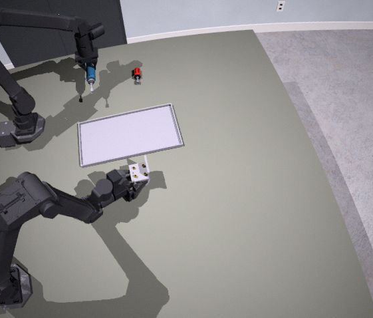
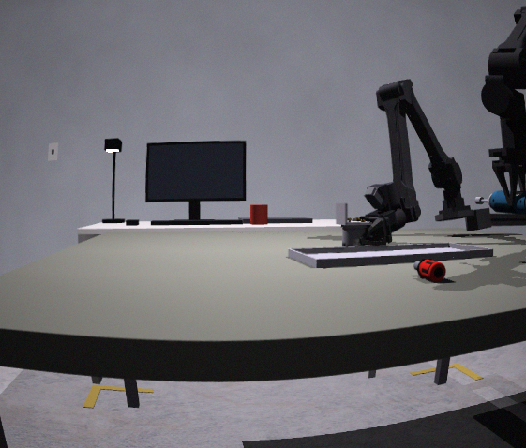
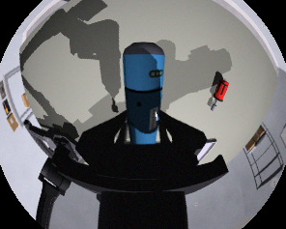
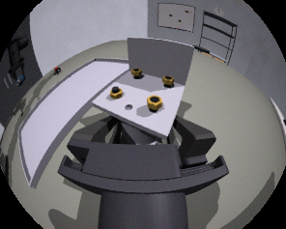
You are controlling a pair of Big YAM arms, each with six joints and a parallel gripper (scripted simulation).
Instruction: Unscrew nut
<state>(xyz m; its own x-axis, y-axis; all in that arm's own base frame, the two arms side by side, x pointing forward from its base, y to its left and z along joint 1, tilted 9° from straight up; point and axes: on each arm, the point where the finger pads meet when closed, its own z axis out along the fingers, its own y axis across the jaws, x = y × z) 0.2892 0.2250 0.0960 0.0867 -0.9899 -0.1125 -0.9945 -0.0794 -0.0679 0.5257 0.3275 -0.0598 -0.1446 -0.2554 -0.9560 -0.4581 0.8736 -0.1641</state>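
The bracket lies 5 cm above my right hand. From my right hand the other things lie so: socket tip: 39 cm to the left, 18 cm behind, 10 cm above; short red-handled tool: 54 cm to the left, 1 cm below, 1 cm ahead; shallow white tray: 21 cm to the left, 5 cm behind, 2 cm below.
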